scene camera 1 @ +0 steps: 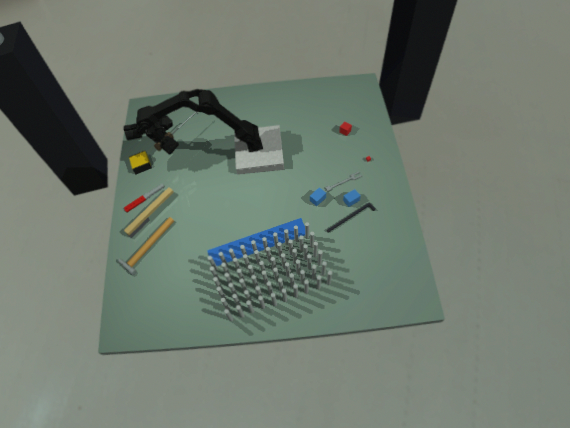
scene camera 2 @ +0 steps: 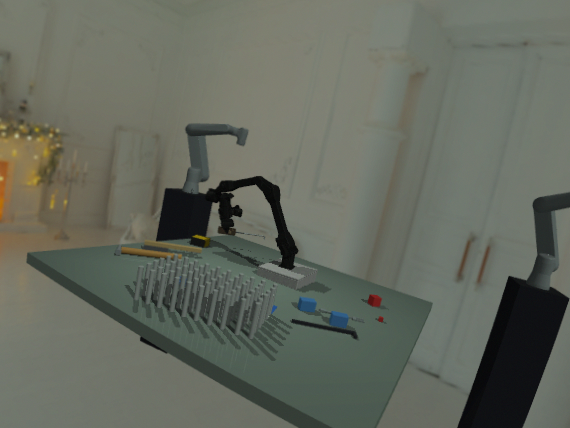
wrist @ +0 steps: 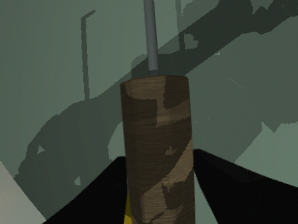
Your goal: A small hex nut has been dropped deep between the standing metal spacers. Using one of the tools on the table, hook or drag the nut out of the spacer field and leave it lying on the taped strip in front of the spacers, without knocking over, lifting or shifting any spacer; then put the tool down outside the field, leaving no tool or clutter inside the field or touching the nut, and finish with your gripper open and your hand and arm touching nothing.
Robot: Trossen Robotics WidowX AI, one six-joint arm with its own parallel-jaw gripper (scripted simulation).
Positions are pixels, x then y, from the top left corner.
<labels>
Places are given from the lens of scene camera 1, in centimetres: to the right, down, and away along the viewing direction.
blue taped strip [scene camera 1: 235, 245]: -20, 13, 167
</labels>
